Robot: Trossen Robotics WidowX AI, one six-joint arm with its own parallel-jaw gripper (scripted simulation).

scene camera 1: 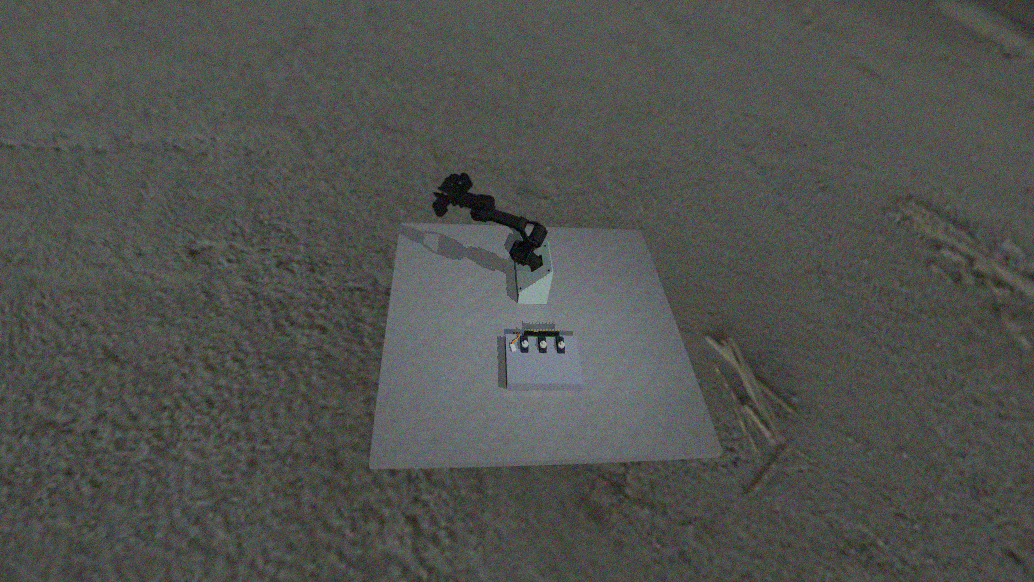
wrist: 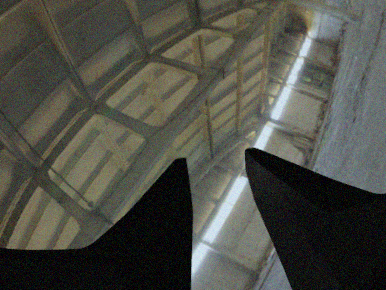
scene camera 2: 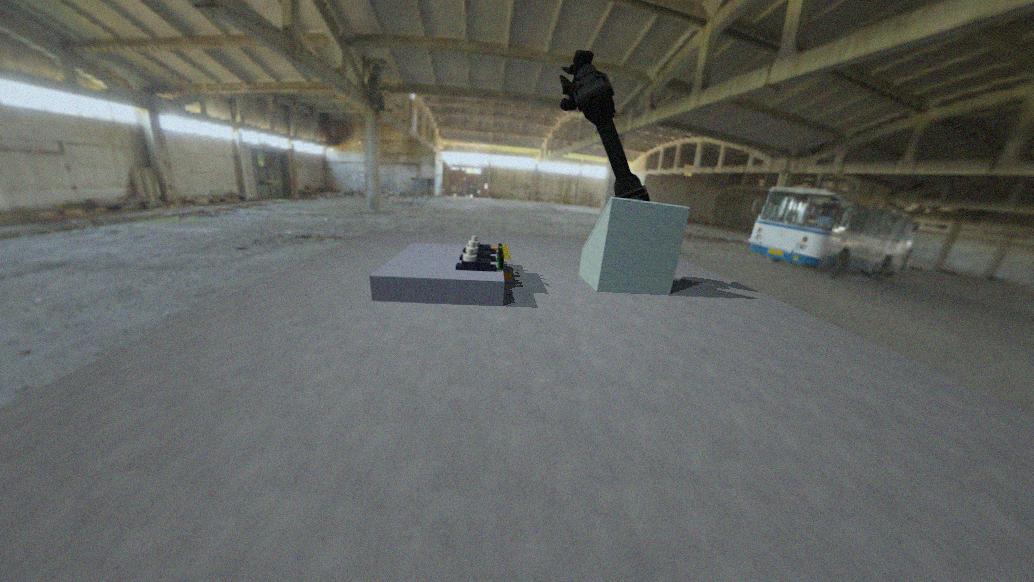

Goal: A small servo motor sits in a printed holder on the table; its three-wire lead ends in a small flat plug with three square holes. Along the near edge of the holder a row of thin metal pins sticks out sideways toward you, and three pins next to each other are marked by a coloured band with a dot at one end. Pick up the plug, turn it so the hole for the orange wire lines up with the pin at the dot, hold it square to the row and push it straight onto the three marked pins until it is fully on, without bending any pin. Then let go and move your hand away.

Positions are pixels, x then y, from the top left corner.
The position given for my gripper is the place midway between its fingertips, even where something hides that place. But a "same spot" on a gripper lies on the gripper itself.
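Scene camera 1 and scene camera 2 show my gripper, as does the wrist view [216, 163]. On my gripper, [scene camera 1: 444, 199] and [scene camera 2: 566, 83] are the same spot.
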